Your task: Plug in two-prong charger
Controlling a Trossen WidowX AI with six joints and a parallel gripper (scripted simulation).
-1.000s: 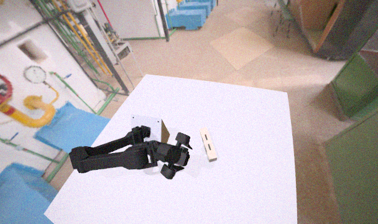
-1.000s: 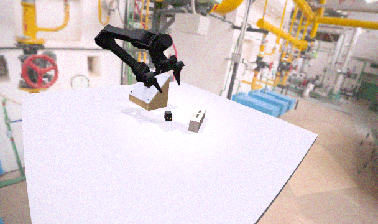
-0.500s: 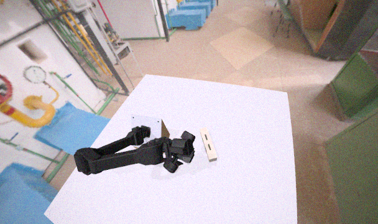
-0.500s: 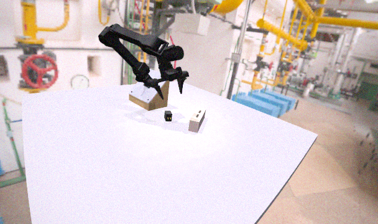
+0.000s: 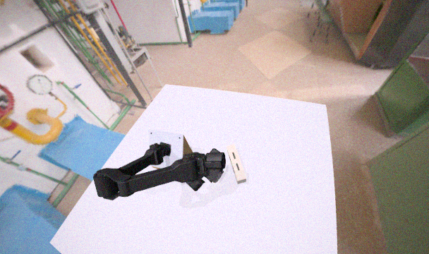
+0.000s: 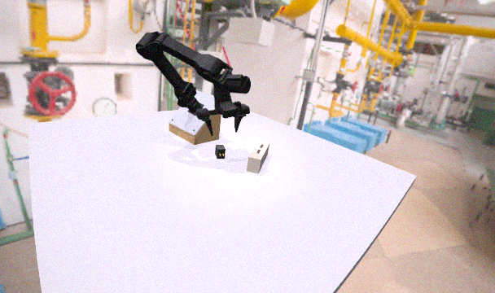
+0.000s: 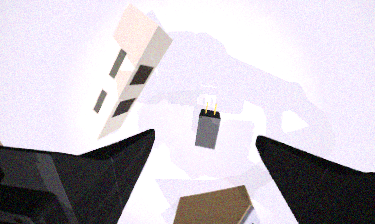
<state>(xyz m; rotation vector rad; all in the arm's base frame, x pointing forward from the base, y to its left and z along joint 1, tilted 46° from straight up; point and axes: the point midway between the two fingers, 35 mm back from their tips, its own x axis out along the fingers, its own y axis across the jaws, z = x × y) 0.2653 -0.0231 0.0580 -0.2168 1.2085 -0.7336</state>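
My gripper tip is 10 mm past the charger and 80 mm above it.
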